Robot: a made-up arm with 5 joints.
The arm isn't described. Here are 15 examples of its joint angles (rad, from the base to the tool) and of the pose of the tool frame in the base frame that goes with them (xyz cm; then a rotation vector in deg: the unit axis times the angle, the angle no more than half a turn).
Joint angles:
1: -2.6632 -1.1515 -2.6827 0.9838 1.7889
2: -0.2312 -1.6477 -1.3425 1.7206 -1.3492
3: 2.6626 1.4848 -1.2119 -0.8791 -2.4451
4: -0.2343 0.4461 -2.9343 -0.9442 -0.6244
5: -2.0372 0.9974 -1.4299 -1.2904 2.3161
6: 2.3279 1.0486 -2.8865 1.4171 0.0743
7: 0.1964 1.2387 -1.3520 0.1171 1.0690
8: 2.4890 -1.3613 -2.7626 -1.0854 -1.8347
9: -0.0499 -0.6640 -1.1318 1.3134 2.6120
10: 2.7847 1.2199 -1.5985 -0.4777 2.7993
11: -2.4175 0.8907 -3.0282 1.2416 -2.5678
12: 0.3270 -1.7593 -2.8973 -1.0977 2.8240
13: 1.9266 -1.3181 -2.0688 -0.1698 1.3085
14: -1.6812 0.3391 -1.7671 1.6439 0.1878
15: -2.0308 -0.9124 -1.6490 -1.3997 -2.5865
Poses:
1: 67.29 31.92 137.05 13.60 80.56 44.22
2: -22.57 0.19 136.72 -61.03 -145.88 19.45
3: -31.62 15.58 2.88 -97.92 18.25 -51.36
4: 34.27 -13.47 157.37 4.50 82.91 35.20
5: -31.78 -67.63 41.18 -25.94 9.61 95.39
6: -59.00 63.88 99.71 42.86 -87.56 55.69
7: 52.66 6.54 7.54 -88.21 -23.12 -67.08
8: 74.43 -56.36 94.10 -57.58 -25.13 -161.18
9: 49.92 -5.30 116.71 -60.71 67.98 -148.85
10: -68.63 23.37 23.36 -54.40 -9.57 -7.37
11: -60.76 -55.81 125.20 -89.96 -30.21 18.58
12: -85.23 -32.19 49.75 123.43 -47.56 101.15
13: 23.70 -62.12 145.42 111.19 53.05 -58.50
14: -9.56 -78.31 89.70 -92.58 34.81 -103.35
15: 5.40 8.74 151.51 67.85 -74.74 -90.08
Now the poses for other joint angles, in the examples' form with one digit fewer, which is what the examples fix.
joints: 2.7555 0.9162 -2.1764 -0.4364 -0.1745
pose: -86.7 35.5 84.1 112.4 -50.4 4.7
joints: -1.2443 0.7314 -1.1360 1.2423 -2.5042
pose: 17.3 -54.9 28.1 18.7 -73.7 -1.0
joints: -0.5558 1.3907 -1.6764 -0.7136 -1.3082
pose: 59.1 -41.9 17.0 -74.0 -120.5 10.4
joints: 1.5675 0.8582 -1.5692 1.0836 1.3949
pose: 1.7 70.7 38.1 -79.3 -64.8 -8.5
